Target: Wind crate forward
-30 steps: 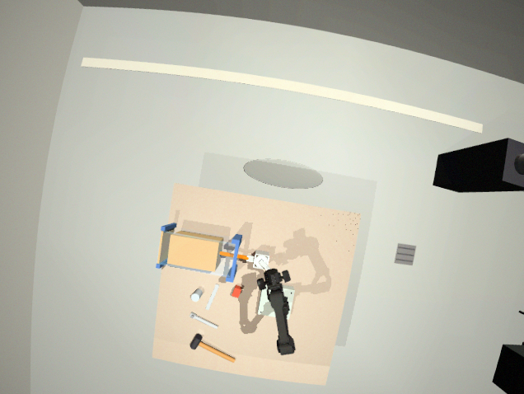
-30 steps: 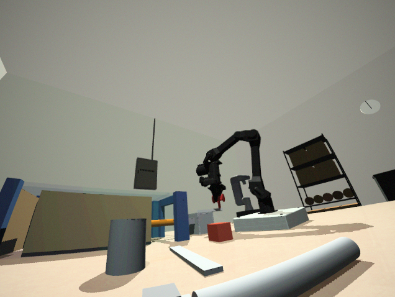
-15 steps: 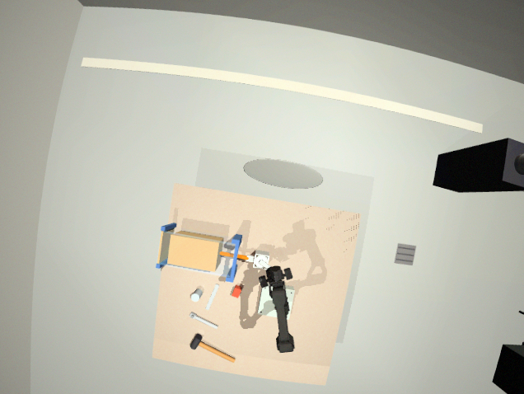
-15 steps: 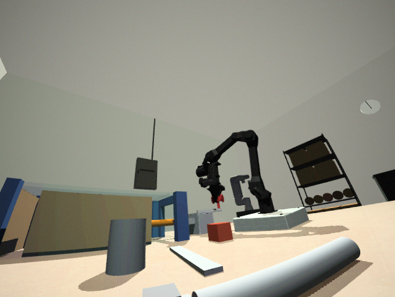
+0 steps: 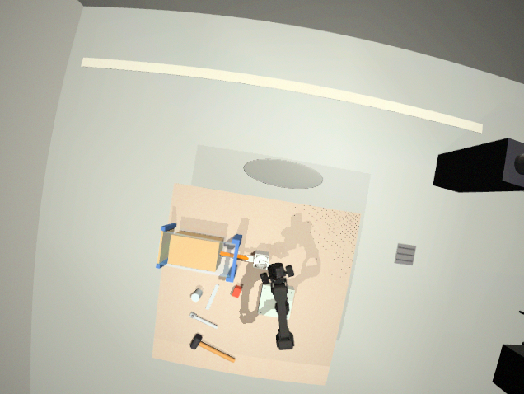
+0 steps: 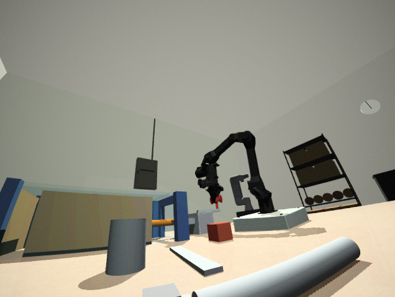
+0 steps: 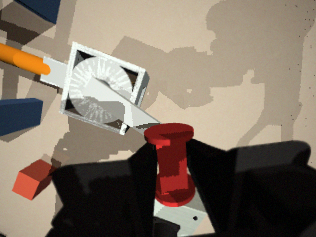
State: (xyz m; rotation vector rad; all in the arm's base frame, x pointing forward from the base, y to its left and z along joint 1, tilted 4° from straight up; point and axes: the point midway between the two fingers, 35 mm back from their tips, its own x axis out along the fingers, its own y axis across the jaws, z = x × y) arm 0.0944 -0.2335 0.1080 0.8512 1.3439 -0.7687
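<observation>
The winch crank handle is 30 mm ahead of my gripper tip and 30 mm below it. From my gripper tip the other things lie so: winch (80 mm ahead, 20 mm to the right, 100 mm below); blue frame (250 mm ahead, 20 mm below); red knob (10 mm behind, 10 mm to the left).
</observation>
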